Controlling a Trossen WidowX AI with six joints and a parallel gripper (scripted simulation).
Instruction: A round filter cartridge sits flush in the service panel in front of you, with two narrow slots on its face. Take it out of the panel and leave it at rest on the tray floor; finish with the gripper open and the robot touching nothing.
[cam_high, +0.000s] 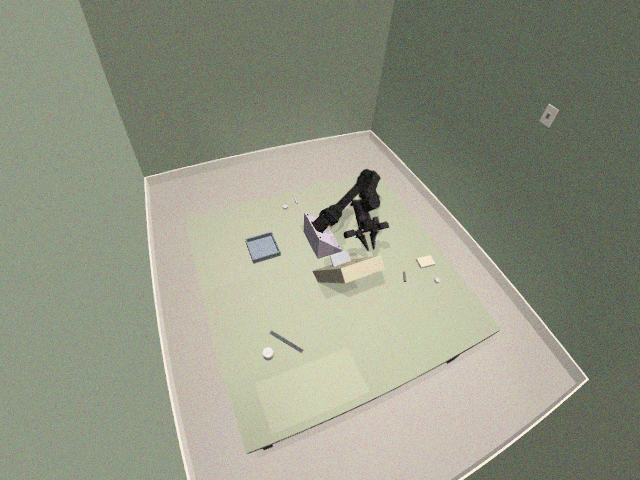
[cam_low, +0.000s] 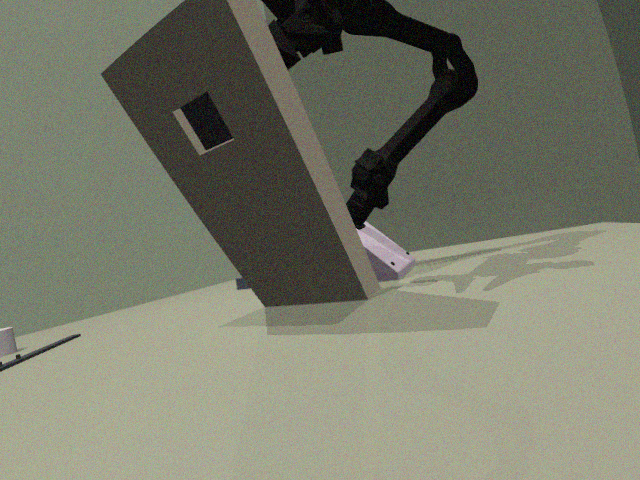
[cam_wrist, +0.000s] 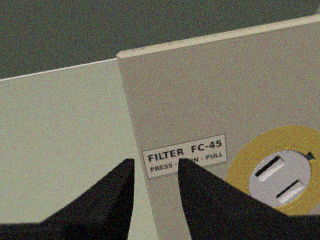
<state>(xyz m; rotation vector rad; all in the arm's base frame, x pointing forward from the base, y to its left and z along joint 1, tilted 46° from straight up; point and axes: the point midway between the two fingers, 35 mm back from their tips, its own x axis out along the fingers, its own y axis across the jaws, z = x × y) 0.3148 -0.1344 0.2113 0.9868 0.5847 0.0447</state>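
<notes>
My gripper tip is 8 cm to the left of the round filter cartridge and 6 cm above it. Round my gripper tip: tan block: 2 cm ahead, 43 cm to the left, 32 cm below; then white disc: 11 cm ahead, 53 cm to the right, 30 cm below; then service panel: 4 cm behind, 8 cm to the right, 14 cm below.
</notes>
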